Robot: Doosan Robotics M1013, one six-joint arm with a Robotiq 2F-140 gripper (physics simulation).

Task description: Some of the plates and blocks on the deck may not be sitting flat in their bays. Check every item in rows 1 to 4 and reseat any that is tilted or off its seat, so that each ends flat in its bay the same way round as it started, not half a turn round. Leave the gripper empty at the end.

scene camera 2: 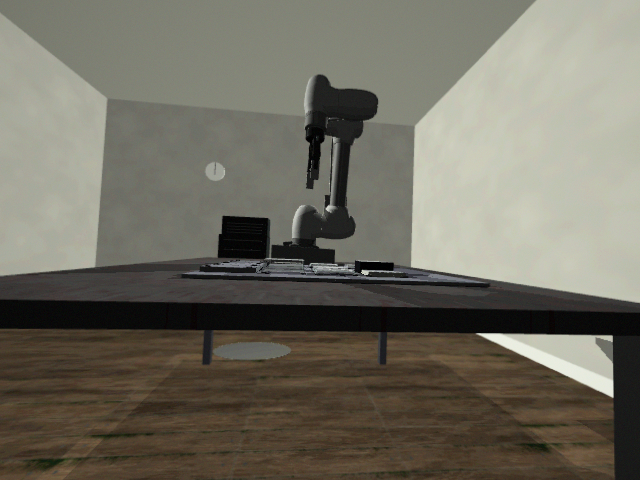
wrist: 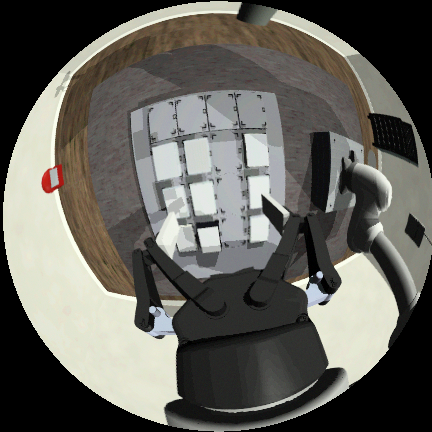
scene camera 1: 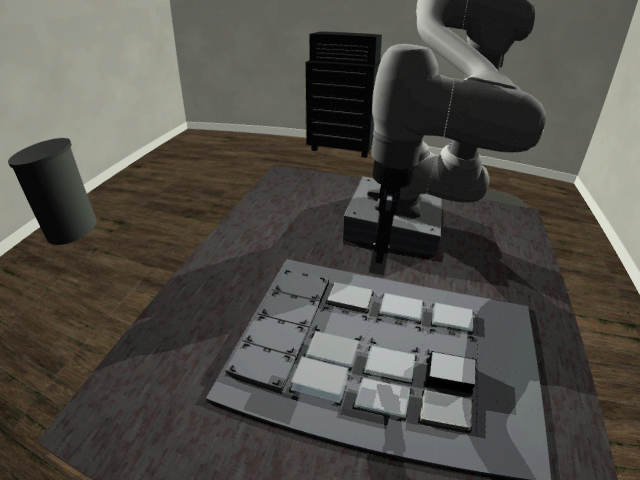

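Seen in the pictures: gripper, between the fingertips: [scene camera 2: 311, 184] [wrist: 218, 211] [scene camera 1: 379, 252]; arm's base, origin of its link: [scene camera 2: 303, 248] [wrist: 349, 175] [scene camera 1: 398, 202].
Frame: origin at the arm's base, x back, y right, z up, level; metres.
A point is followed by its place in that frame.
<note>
The grey deck [scene camera 1: 509, 335] {x -0.538, y -0.406, z -0.084 m} [scene camera 2: 336, 281] {x -0.954, y -0.019, z -0.092 m} [wrist: 276, 155] {x -0.401, y 0.077, z -0.084 m} holds several pale plates and a taller block with dark sides [scene camera 1: 451, 369] {x -0.721, y -0.206, z -0.042 m} [scene camera 2: 374, 265] {x -0.756, y -0.199, z -0.055 m} [wrist: 209, 240] {x -0.714, y -0.212, z -0.042 m}. A back-row plate [scene camera 1: 349, 296] {x -0.492, y 0.108, z -0.070 m} [wrist: 256, 150] {x -0.486, y 0.102, z -0.070 m} shows a dark front side. The front-left plate [scene camera 1: 319, 378] {x -0.816, y 0.121, z -0.042 m} [wrist: 166, 160] {x -0.798, y 0.123, z -0.043 m} and the front-middle plate [scene camera 1: 369, 398] {x -0.828, y -0.009, z -0.070 m} [wrist: 175, 200] {x -0.809, y -0.031, z -0.070 m} lie in their bays; shadows cross the latter. Small tilts are too fine to tell. A clear-edged piece [scene camera 2: 284, 262] {x -0.847, y 0.123, z -0.050 m} stands slightly high in scene camera 2. My gripper [scene camera 1: 381, 252] {x -0.655, y 0.030, z 0.247 m} [scene camera 2: 312, 182] {x -0.655, y 0.030, z 0.247 m} [wrist: 218, 211] {x -0.655, y 0.030, z 0.247 m} is open and empty, high above the table and apart from all items.
The robot's pedestal [scene camera 1: 361, 228] {x -0.178, y 0.124, z -0.030 m} [wrist: 320, 170] {x -0.184, y 0.011, z -0.059 m} stands on the table [scene camera 1: 232, 222] {x -0.177, y 0.657, z -0.094 m} behind the deck. A black cabinet [scene camera 1: 338, 103] [scene camera 2: 244, 237] [wrist: 395, 136] stands beyond the table. A grey bin [scene camera 1: 55, 196] [wrist: 255, 14] is at the left wall.
</note>
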